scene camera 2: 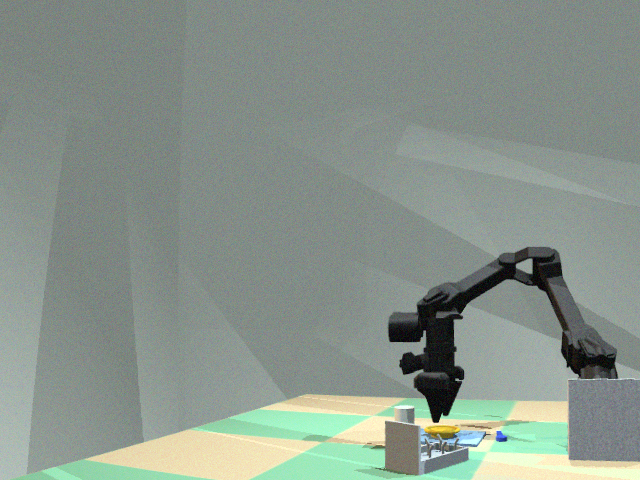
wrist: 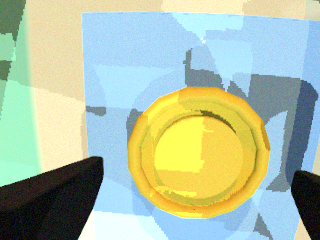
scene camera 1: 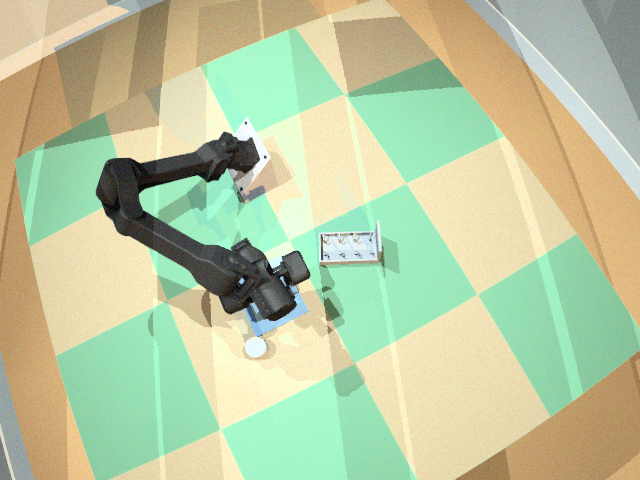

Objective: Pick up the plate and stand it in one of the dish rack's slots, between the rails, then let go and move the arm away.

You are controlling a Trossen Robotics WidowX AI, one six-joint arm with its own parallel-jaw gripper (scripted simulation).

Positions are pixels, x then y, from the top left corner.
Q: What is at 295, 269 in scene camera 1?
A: The gripper.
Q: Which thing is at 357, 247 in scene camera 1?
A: A dish rack.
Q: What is the gripper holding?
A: Nothing.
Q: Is the gripper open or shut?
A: Open.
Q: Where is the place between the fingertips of the gripper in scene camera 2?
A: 440, 419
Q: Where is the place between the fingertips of the gripper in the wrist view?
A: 199, 174
